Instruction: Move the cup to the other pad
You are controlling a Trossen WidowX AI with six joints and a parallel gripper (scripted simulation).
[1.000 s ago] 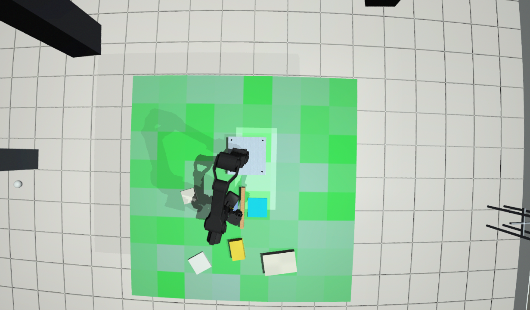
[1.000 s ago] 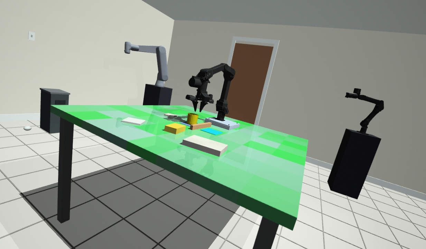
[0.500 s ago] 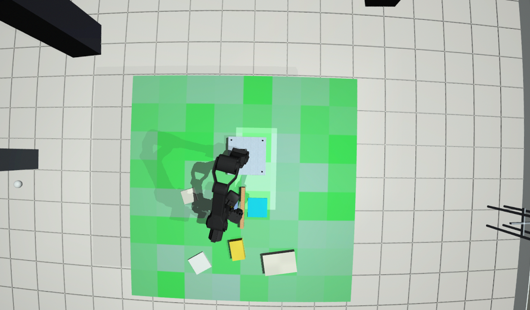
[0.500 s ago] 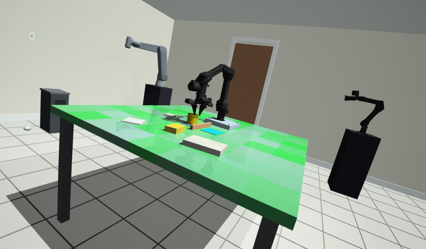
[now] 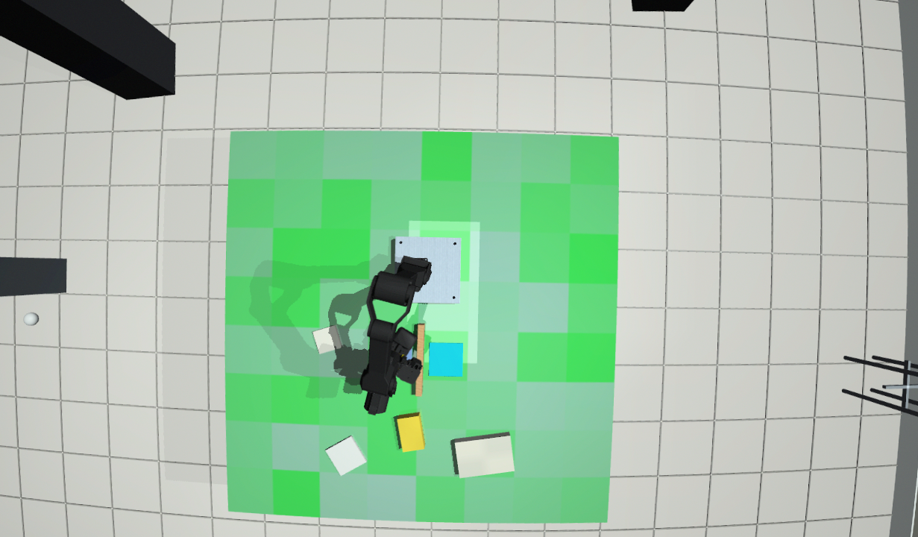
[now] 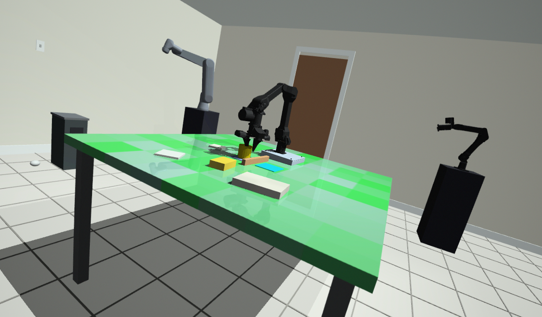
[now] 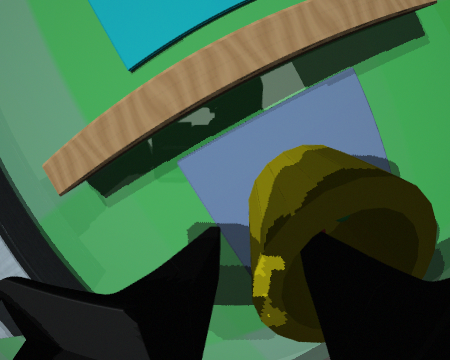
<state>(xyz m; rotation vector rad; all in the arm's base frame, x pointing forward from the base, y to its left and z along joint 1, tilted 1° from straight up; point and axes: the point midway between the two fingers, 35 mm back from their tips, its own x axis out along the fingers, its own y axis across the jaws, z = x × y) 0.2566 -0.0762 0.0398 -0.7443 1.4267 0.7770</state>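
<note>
The olive-yellow cup is 20 mm ahead of my gripper tip, 20 mm to the right of it and 10 mm below it. Also, from my gripper tip: blue pad 30 mm ahead, 20 mm to the right, 50 mm below; then wooden bar 40 mm ahead, 60 mm to the left, 40 mm below; then cyan pad 40 mm ahead, 150 mm to the left, 50 mm below.
</note>
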